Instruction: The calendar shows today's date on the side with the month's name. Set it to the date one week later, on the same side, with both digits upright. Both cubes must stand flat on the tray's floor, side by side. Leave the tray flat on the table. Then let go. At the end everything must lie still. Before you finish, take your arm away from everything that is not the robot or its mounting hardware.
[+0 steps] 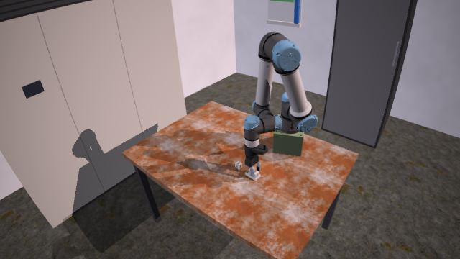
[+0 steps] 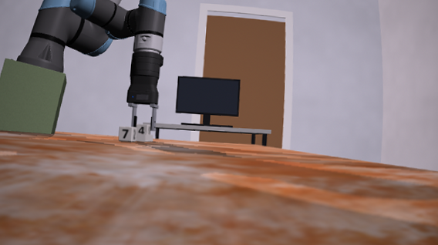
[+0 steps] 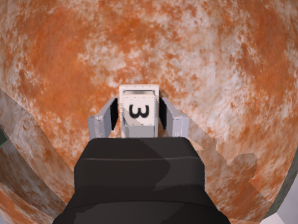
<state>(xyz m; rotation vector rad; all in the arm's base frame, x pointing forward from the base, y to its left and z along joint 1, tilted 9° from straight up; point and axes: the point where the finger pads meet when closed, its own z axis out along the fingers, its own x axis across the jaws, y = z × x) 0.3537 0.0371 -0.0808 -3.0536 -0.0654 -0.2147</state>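
Now: hand 2 cm to the left of the white tray and 4 cm above it.
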